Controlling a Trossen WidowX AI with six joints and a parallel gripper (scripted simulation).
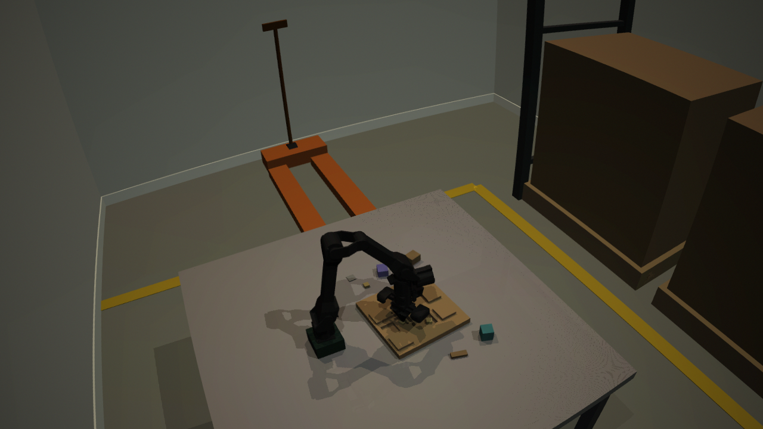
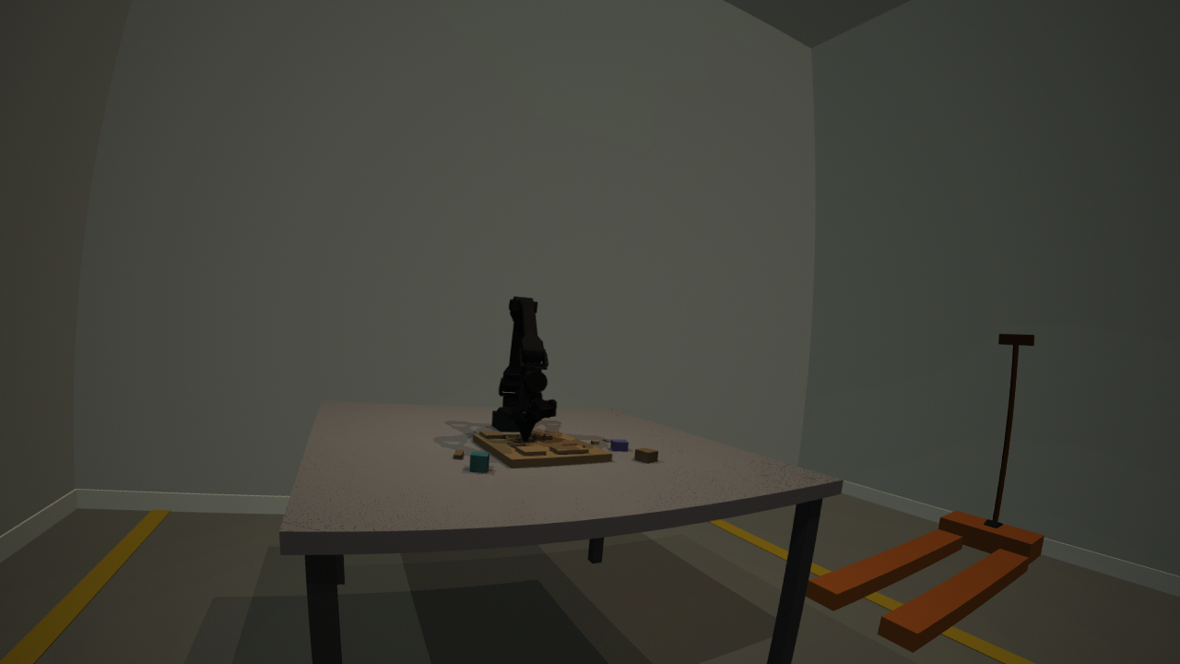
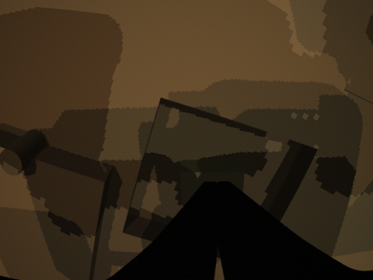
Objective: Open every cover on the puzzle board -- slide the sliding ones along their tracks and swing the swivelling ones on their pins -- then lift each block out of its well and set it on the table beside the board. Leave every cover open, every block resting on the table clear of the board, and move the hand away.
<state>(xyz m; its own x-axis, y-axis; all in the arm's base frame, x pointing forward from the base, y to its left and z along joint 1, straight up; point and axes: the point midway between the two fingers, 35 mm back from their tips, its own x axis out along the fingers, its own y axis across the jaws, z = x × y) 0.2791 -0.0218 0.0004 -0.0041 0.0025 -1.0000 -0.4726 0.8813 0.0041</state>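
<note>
Right now my gripper tip is 5 cm short of the wooden puzzle board and 1 cm to the right of it. Round my gripper tip: purple block (28 cm to the left, 4 cm ahead, 1 cm below); teal block (23 cm ahead, 18 cm to the right); small flat brown piece (21 cm to the right, 11 cm ahead, 1 cm below).
</note>
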